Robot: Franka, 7 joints.
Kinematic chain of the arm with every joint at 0, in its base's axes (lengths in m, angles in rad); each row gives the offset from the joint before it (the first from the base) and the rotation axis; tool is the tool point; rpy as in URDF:
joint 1: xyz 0 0 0.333 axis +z
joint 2: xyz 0 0 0 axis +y
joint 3: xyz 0 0 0.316 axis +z
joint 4: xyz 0.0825 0 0 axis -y
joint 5: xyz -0.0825 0 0.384 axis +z
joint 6: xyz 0 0 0 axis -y
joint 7: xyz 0.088 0 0 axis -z
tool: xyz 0 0 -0.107 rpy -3.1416 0 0
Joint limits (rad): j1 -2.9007..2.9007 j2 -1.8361..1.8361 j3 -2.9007..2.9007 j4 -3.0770..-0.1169 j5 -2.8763..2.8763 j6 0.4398..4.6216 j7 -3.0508..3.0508
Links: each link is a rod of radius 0.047 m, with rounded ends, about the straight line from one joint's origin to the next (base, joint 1, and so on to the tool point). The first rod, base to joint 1, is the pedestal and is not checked.
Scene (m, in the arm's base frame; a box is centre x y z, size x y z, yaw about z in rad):
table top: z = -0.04
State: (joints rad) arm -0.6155 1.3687 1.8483 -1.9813 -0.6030 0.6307 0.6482
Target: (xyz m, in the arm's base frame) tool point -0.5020 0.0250 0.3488
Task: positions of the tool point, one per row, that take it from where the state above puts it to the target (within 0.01 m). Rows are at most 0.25 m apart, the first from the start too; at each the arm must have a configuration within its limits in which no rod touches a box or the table.
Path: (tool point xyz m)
1: 0.2466 0.3209 0.4951
2: 0.0925 0.3722 0.5625
3: -0.0957 0.3723 0.5843
4: -0.2828 0.3085 0.5530
5: -0.4293 0.1854 0.4707
6: -0.5020 0.0250 0.3488

